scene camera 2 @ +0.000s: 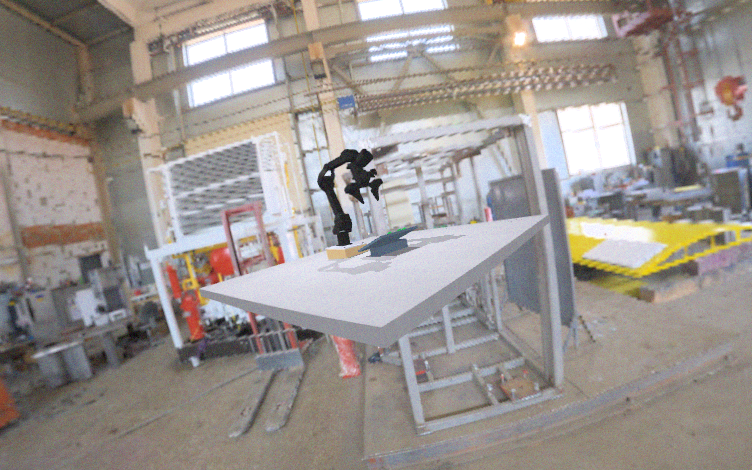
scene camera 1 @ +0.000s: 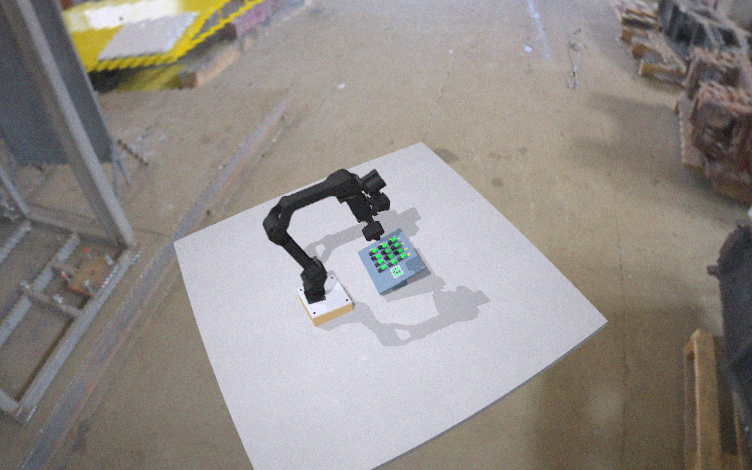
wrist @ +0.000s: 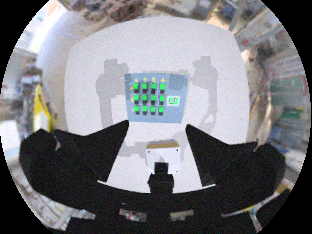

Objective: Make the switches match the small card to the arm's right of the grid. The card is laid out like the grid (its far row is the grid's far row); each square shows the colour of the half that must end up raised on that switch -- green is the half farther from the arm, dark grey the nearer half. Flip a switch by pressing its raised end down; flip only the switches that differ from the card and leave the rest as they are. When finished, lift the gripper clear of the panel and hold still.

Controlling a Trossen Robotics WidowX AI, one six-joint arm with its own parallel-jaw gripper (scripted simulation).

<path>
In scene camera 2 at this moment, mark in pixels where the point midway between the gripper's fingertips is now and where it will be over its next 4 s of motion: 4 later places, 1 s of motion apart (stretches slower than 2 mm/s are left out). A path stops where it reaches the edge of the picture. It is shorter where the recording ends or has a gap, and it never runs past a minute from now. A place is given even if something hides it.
My gripper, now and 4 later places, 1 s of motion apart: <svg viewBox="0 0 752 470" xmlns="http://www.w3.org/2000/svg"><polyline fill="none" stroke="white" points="371,202 389,230 390,234 391,234 383,221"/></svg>
</path>
